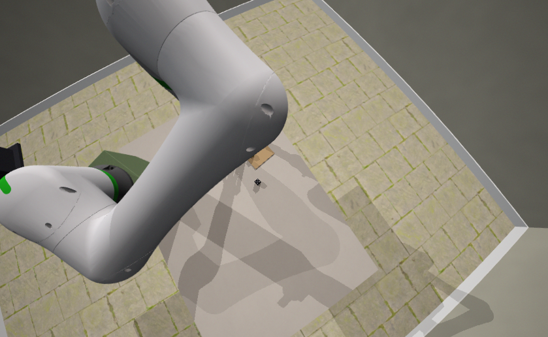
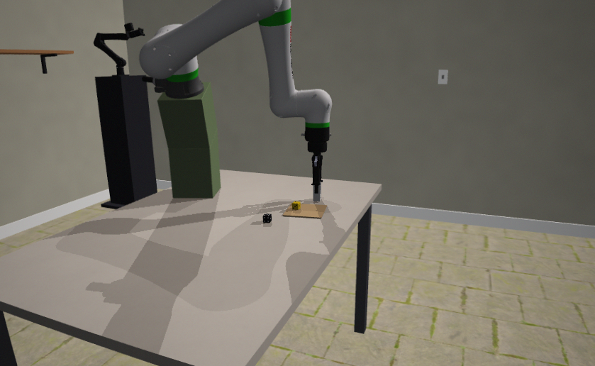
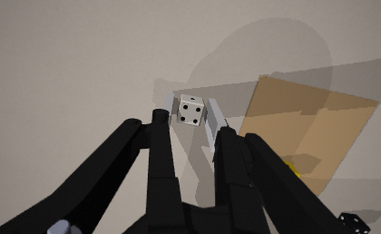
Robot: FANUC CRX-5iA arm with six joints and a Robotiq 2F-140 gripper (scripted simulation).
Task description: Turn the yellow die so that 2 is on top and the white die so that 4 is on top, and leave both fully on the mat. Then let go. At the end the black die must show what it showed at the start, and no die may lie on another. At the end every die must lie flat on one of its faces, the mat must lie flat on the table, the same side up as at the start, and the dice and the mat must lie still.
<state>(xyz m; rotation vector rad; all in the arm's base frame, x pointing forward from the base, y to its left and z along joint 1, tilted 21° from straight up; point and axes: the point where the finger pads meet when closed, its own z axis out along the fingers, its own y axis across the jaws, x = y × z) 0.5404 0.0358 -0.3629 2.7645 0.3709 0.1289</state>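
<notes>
The white die lies 2 cm below my hand. Round my hand: tan mat (14 cm to the right, 3 cm below); then black die (8 cm behind, 29 cm to the right, 2 cm below); then yellow die (3 cm behind, 14 cm to the right, 2 cm below).
</notes>
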